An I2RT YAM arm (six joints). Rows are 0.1 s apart.
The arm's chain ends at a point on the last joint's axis. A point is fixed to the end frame.
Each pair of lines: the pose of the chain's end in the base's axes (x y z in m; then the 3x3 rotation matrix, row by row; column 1 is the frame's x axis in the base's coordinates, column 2 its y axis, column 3 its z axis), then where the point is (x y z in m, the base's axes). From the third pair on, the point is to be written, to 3 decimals.
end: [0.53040 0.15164 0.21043], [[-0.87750 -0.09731 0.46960], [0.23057 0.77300 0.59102], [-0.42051 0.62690 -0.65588]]
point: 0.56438 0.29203 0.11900
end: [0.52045 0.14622 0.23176], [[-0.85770 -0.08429 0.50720], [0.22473 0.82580 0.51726], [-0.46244 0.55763 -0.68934]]
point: 0.56184 0.27718 0.12997
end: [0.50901 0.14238 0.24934], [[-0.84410 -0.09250 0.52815], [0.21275 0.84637 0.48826], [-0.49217 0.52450 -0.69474]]
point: 0.554 0.269 0.144
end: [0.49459 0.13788 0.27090], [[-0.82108 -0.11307 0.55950], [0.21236 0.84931 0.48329], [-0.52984 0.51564 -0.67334]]
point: 0.544 0.264 0.167
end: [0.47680 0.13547 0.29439], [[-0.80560 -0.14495 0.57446], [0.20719 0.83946 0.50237], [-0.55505 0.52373 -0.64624]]
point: 0.528 0.264 0.194
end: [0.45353 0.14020 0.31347], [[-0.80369 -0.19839 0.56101], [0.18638 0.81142 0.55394], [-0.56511 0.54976 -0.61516]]
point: 0.500 0.275 0.219
